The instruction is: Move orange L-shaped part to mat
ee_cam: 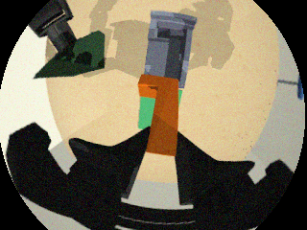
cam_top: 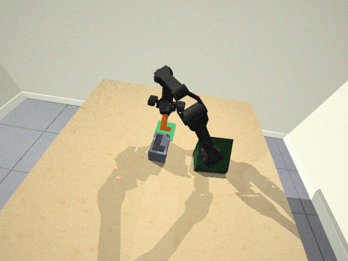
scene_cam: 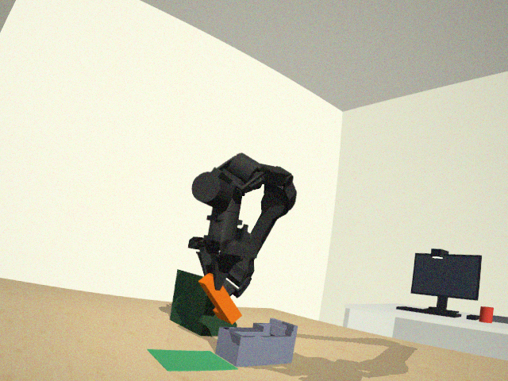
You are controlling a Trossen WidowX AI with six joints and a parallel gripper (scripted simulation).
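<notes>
Now: gripper tip 20 mm to the left of the green mat and 170 mm above it. Also, from my gripper tip: orange L-shaped part 20 mm behind, 30 mm to the left, 30 mm below.
</notes>
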